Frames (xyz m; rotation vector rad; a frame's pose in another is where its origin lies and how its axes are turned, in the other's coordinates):
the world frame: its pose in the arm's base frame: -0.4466 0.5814 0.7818 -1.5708 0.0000 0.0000
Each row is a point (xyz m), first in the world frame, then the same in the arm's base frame.
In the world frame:
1: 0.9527 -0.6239 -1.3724
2: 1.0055 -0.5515 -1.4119
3: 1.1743 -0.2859 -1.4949
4: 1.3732 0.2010 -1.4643
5: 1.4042 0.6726 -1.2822
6: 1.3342 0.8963 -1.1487
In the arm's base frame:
1: 0.5061 -0.7910 1.4057
2: 0.5589 -0.8305 1.3333
3: 0.7277 -0.9135 1.0677
4: 0.9266 -0.8829 0.5808
5: 0.9576 -0.7008 0.1092
6: 0.8876 -0.5673 -0.1145

